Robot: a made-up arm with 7 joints.
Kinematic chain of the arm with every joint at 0, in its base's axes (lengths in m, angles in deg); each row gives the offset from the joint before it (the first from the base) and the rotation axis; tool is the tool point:
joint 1: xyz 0 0 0.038 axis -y
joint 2: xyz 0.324 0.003 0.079 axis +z
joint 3: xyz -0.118 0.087 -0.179 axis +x
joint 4: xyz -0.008 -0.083 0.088 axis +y
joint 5: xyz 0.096 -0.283 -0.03 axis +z
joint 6: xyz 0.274 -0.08 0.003 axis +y
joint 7: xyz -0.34 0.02 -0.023 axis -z
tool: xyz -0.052 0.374 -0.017
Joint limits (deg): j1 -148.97..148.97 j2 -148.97..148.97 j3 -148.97..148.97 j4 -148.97..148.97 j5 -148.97..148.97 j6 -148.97..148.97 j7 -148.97..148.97
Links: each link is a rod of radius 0.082 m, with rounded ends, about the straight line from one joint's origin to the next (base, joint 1, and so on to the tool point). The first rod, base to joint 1, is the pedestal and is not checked.
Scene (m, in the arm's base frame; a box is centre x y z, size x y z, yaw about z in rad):
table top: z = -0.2
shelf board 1: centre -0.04 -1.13 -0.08 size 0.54 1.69 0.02 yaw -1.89
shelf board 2: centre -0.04 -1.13 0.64 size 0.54 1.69 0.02 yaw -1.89
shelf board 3: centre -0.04 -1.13 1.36 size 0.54 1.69 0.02 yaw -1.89
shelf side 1: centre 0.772 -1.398 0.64 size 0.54 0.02 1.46 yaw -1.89
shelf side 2: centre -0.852 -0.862 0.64 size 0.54 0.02 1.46 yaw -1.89
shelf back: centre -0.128 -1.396 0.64 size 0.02 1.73 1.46 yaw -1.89
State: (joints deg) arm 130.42 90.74 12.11 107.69 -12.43 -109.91 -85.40
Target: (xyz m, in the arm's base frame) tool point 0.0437 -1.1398 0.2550
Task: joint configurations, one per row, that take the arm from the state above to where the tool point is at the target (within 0.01 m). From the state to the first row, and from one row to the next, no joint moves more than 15 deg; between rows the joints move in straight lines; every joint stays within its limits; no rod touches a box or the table.
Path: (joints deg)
1: 136.60 91.28 9.80 95.50 -7.19 -107.83 -75.55
2: 142.79 91.81 7.49 83.30 -1.95 -105.75 -65.70
3: 148.97 92.35 5.18 71.11 3.29 -103.67 -55.85
4: 148.50 81.86 4.59 80.33 3.87 -98.24 -49.21
5: 148.04 71.38 4.00 89.54 4.45 -92.80 -42.57
6: 147.57 60.89 3.41 98.75 5.02 -87.37 -35.92
7: 142.18 60.55 3.84 106.38 1.75 -93.98 -47.87
8: 136.78 60.21 4.27 114.01 -1.52 -100.59 -59.81
9: 131.39 59.87 4.70 121.64 -4.79 -107.20 -71.76
10: 125.99 59.52 5.13 129.26 -8.06 -113.81 -83.70

